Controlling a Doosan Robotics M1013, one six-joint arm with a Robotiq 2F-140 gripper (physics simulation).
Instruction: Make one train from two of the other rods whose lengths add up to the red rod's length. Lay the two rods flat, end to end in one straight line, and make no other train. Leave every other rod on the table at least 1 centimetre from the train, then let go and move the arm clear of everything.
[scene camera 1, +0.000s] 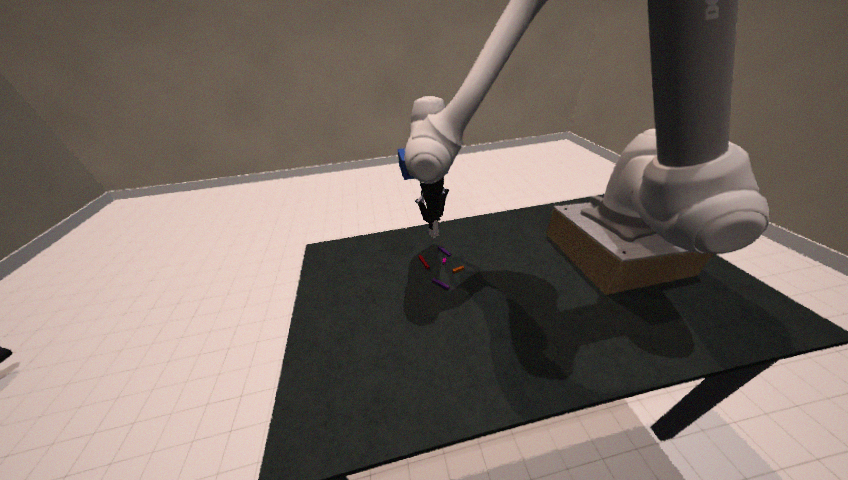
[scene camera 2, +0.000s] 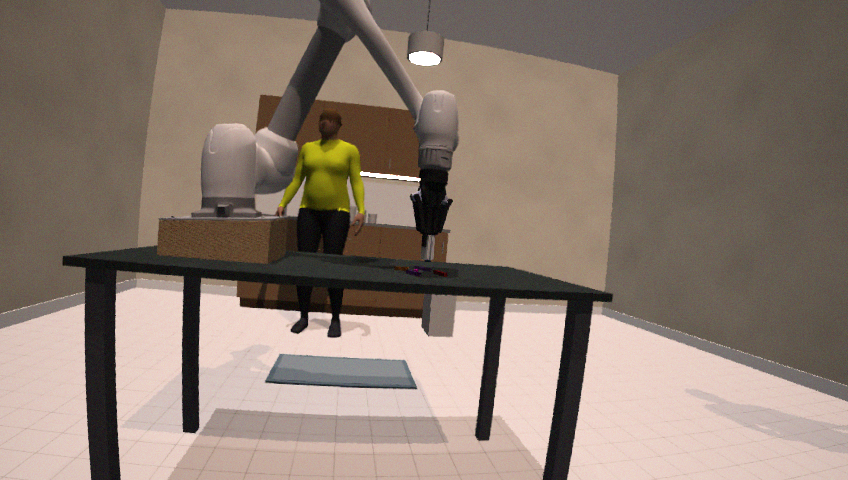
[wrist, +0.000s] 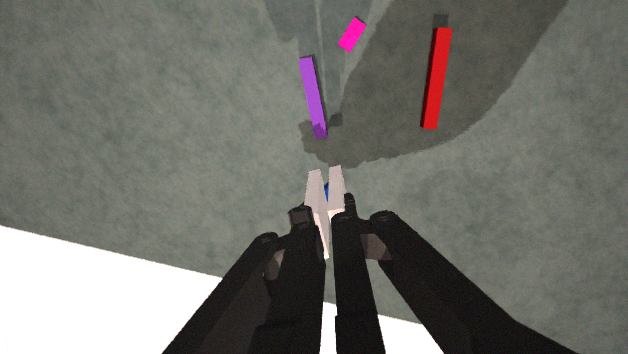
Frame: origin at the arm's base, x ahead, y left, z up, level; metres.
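Seen in the pictures: gripper, fingertip midpoint: (scene camera 1: 433, 235) (scene camera 2: 426, 259) (wrist: 328, 185); arm's base, link origin: (scene camera 1: 623, 221) (scene camera 2: 228, 216).
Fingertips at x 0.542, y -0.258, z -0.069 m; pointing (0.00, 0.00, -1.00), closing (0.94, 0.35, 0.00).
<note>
Pixels of each thing's top centre, then the offset from my fingertips to it.
- small blue rod, top centre: (wrist: 330, 194) 0.002 m ahead, 0.004 m right, 0.006 m up
- red rod, top centre: (wrist: 437, 81) (scene camera 2: 440, 271) (scene camera 1: 423, 261) 0.068 m ahead, 0.077 m left, 0.037 m down
- short magenta rod, top centre: (wrist: 351, 34) (scene camera 1: 444, 260) 0.002 m ahead, 0.100 m left, 0.037 m down
- orange rod, top centre: (scene camera 2: 401, 266) (scene camera 1: 458, 268) 0.026 m back, 0.155 m left, 0.037 m down
- second purple rod, top centre: (scene camera 1: 440, 282) 0.052 m ahead, 0.193 m left, 0.037 m down
My gripper (scene camera 1: 434, 233) (scene camera 2: 427, 256) (wrist: 328, 185) is shut on a small blue rod (wrist: 326, 191), mostly hidden between the pale fingertips, and holds it above the table. The red rod (scene camera 1: 423, 261) (scene camera 2: 440, 273) (wrist: 436, 80) lies flat on the table. A purple rod (scene camera 1: 444, 251) (wrist: 313, 97) lies near the fingertips in the wrist view. A short magenta rod (scene camera 1: 443, 259) (wrist: 352, 34) lies between this purple rod and the red rod. An orange rod (scene camera 1: 458, 269) (scene camera 2: 400, 268) and a second purple rod (scene camera 1: 440, 284) lie apart from them.
The dark table (scene camera 1: 357, 356) (scene camera 2: 333, 282) carries the arm's wooden base block (scene camera 1: 583, 252) (scene camera 2: 217, 239). A blue box (scene camera 1: 403, 164) shows partly behind the arm's wrist. A person in a yellow top (scene camera 2: 329, 178) stands behind the table in scene camera 2.
</note>
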